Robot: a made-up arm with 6 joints. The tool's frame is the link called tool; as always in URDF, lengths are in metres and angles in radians.
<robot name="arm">
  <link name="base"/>
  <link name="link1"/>
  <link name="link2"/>
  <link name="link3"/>
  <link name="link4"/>
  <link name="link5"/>
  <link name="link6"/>
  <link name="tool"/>
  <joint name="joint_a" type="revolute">
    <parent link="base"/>
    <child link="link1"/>
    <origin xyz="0 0 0.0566" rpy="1.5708 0 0"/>
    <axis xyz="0 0 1"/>
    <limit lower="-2.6" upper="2.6" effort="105" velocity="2.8"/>
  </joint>
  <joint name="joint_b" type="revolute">
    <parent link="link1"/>
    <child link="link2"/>
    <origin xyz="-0.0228 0.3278 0.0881" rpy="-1.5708 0 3.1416"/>
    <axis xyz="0 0 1"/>
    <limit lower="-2.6" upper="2.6" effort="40" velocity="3.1"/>
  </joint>
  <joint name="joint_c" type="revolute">
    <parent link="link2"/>
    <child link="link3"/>
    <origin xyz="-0.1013 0.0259 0.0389" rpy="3.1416 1.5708 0"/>
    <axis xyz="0 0 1"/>
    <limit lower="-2.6" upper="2.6" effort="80" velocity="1.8"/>
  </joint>
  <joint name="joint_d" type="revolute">
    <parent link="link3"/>
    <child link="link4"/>
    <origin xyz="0.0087 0.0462 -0.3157" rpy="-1.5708 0 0"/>
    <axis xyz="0 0 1"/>
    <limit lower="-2.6" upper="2.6" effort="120" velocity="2.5"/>
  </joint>
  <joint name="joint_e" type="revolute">
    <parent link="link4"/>
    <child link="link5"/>
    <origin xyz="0.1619 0.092 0.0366" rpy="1.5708 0 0"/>
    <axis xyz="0 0 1"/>
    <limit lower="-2.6" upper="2.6" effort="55" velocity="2.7"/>
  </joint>
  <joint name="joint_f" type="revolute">
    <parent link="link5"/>
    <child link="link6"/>
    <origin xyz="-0.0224 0.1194 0.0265" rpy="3.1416 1.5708 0"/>
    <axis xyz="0 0 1"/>
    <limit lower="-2.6" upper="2.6" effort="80" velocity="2.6"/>
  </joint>
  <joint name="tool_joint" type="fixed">
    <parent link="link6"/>
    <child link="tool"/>
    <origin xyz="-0.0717 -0.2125 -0.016" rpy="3.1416 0 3.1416"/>
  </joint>
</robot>
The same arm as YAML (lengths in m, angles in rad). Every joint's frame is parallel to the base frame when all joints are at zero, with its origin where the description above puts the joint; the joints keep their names.
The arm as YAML. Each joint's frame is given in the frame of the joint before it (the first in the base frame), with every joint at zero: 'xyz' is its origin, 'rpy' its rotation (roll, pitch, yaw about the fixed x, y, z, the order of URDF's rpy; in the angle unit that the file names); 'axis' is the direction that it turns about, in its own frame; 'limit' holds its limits. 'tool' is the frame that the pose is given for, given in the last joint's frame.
units:
  length: m
  angle: rad
joints:
  - name: joint_a
    type: revolute
    origin:
      xyz: [0.0, 0.0, 0.0566]
      rpy: [0.0, 0.0, 0.0]
    axis: [0.0, -1.0, 0.0]
    limit:
      lower: -2.6
      upper: 2.6
  - name: joint_b
    type: revolute
    origin:
      xyz: [-0.0228, -0.0881, 0.3278]
      rpy: [0.0, 0.0, 0.0]
    axis: [0.0, 0.0, -1.0]
    limit:
      lower: -2.6
      upper: 2.6
  - name: joint_c
    type: revolute
    origin:
      xyz: [0.1013, 0.0259, -0.0389]
      rpy: [0.0, 0.0, 0.0]
    axis: [1.0, 0.0, 0.0]
    limit:
      lower: -2.6
      upper: 2.6
  - name: joint_d
    type: revolute
    origin:
      xyz: [-0.3157, -0.0462, 0.0087]
      rpy: [0.0, 0.0, 0.0]
    axis: [0.0, -1.0, 0.0]
    limit:
      lower: -2.6
      upper: 2.6
  - name: joint_e
    type: revolute
    origin:
      xyz: [-0.092, -0.0366, 0.1619]
      rpy: [0.0, 0.0, 0.0]
    axis: [1.0, 0.0, 0.0]
    limit:
      lower: -2.6
      upper: 2.6
  - name: joint_f
    type: revolute
    origin:
      xyz: [0.0265, -0.1194, -0.0224]
      rpy: [0.0, 0.0, 0.0]
    axis: [0.0, 0.0, -1.0]
    limit:
      lower: -2.6
      upper: 2.6
tool:
  origin:
    xyz: [0.0717, -0.2125, 0.016]
    rpy: [0.0, 0.0, 0.0]

